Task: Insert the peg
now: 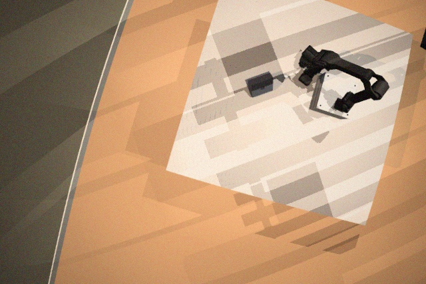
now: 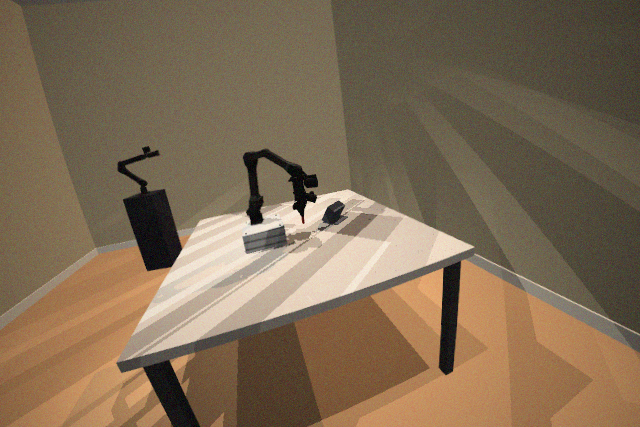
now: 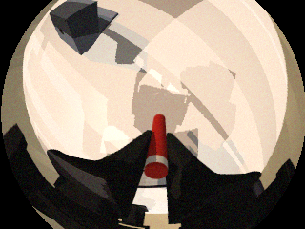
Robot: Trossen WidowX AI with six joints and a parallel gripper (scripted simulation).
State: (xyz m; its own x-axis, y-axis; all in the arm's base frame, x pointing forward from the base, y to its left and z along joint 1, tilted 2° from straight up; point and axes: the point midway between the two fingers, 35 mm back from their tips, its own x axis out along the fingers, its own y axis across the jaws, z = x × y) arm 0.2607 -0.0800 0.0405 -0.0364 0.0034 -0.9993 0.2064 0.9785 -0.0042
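Now: the grey sloped panel 20 cm ahead of my gripper tip, 16 cm to the left of it and 7 cm below it. The rest, counted from my gripper tip: red peg (2 cm above).
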